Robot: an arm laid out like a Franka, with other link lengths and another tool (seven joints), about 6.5 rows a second.
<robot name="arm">
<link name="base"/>
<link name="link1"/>
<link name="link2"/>
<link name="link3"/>
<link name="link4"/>
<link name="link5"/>
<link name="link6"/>
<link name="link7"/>
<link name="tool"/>
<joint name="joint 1" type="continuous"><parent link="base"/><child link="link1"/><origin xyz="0 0 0.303"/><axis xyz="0 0 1"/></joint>
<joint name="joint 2" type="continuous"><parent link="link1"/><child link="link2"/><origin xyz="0 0 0" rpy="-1.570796 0 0"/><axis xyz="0 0 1"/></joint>
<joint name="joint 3" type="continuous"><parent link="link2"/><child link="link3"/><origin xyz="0 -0.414 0" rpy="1.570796 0 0"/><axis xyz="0 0 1"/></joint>
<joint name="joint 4" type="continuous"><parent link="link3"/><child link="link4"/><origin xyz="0.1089 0 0" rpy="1.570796 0 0"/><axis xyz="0 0 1"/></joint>
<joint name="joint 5" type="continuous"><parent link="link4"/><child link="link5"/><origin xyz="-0.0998 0.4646 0" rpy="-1.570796 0 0"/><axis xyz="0 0 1"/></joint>
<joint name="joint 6" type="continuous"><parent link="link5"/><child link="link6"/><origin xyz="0 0 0" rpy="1.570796 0 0"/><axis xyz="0 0 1"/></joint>
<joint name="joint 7" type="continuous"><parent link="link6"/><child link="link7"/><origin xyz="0.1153 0 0" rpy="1.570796 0 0"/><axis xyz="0 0 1"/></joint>
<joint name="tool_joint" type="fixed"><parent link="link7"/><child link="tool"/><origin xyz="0.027 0.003 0.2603" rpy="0 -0.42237 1.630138"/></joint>
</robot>
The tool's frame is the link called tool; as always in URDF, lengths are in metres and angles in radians. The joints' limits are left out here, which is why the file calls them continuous.
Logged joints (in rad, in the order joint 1, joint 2, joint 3, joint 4, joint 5, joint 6, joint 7), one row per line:
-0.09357 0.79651 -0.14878 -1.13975 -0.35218 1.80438 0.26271
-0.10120 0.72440 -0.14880 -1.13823 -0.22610 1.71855 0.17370
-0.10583 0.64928 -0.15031 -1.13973 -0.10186 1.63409 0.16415
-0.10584 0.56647 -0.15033 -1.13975 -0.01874 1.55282 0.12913
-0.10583 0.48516 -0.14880 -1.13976 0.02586 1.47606 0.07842
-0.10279 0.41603 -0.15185 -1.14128 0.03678 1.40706 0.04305
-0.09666 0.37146 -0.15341 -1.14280 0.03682 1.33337 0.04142
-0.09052 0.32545 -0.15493 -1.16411 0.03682 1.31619 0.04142
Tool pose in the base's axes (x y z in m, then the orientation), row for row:
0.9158 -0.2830 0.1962 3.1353 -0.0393 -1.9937
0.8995 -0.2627 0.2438 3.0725 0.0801 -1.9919
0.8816 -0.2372 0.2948 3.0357 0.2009 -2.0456
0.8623 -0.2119 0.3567 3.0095 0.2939 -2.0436
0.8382 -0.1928 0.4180 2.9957 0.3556 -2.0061
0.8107 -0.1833 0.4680 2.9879 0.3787 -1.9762
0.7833 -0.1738 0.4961 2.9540 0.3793 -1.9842
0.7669 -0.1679 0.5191 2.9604 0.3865 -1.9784
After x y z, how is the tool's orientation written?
As angles about the fixed x, y, z axes (roll, pitch, yaw), in radians.
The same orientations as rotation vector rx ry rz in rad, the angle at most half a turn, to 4 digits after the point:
1.6857 -2.6076 0.0249
-1.6934 2.6061 0.1579
-1.5824 2.5618 0.2943
-1.5555 2.4878 0.3922
-1.5831 2.4118 0.4565
-1.6143 2.3725 0.4871
-1.6181 2.3817 0.5290
-1.6197 2.3707 0.5265

